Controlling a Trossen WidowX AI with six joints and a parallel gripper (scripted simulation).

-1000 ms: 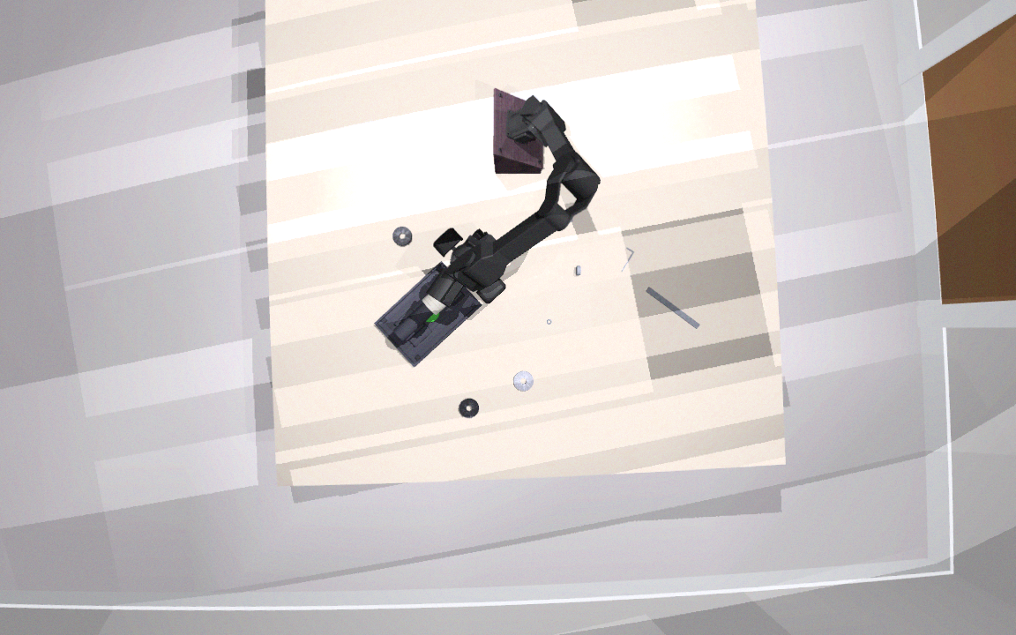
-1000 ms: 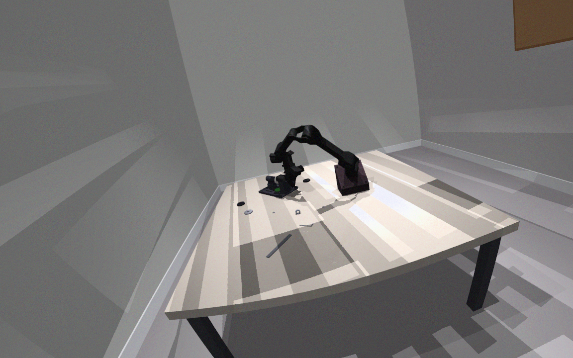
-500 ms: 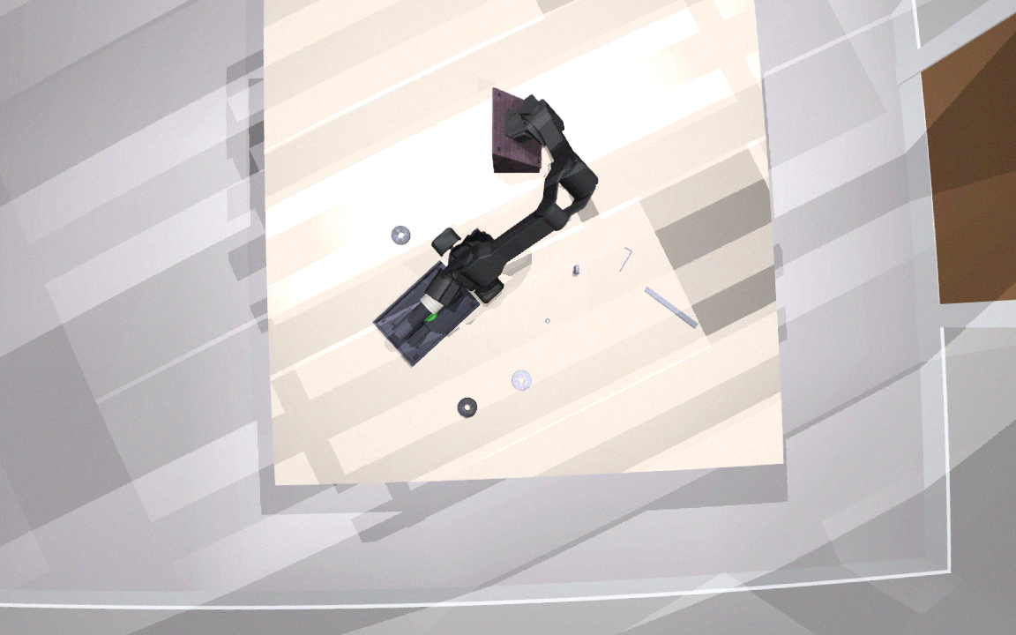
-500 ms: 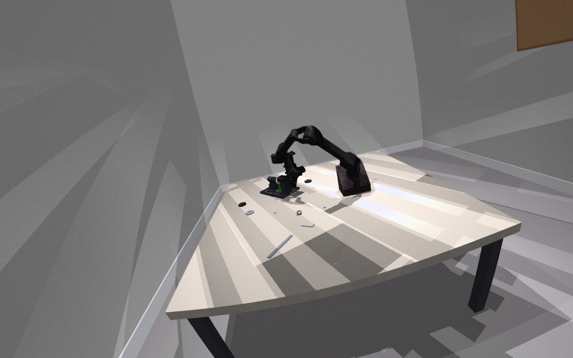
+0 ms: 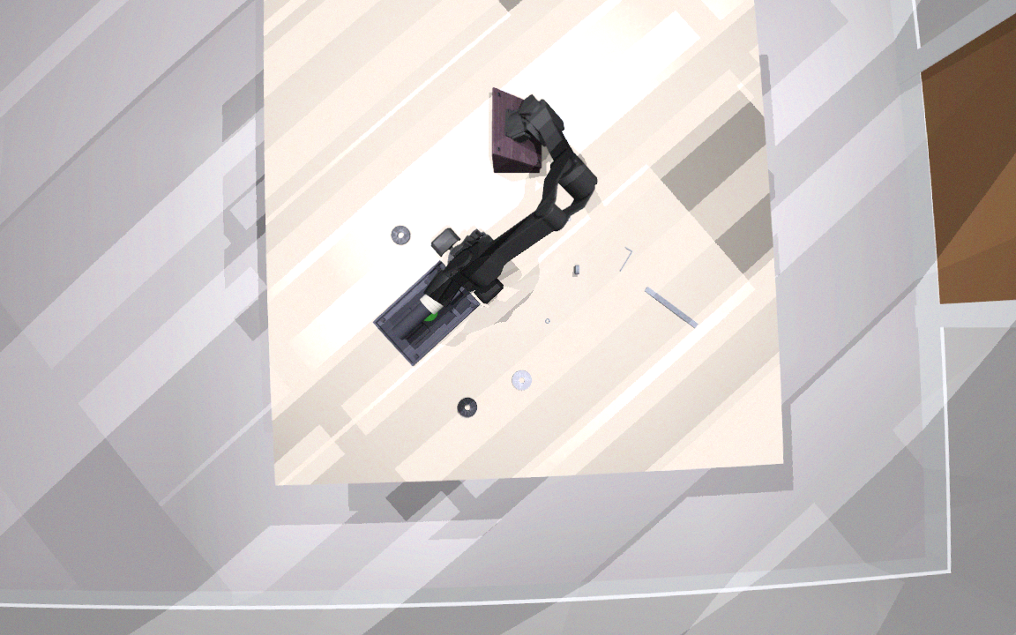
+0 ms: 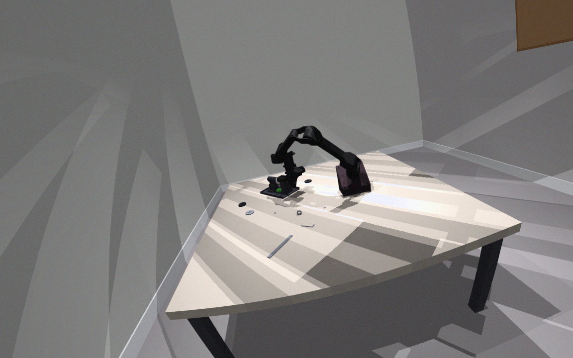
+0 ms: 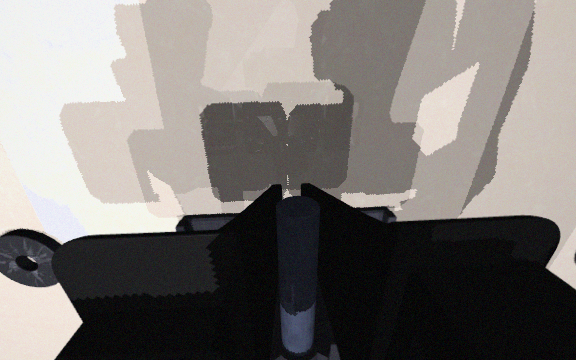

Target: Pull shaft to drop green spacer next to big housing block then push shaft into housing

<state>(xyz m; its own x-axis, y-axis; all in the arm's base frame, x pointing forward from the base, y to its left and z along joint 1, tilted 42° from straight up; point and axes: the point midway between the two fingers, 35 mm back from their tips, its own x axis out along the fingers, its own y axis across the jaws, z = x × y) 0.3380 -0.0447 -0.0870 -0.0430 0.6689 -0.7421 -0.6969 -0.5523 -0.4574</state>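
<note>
Right now the grey shaft is 5 cm to the right of my gripper tip, 5 cm ahead of it and 3 cm above it. Round my gripper tip: green spacer 11 cm ahead, 10 cm to the right, 4 cm below; grey metal bar 51 cm to the left, 6 cm ahead, 4 cm below; white spacer 8 cm to the right, 8 cm ahead, 3 cm above.
</note>
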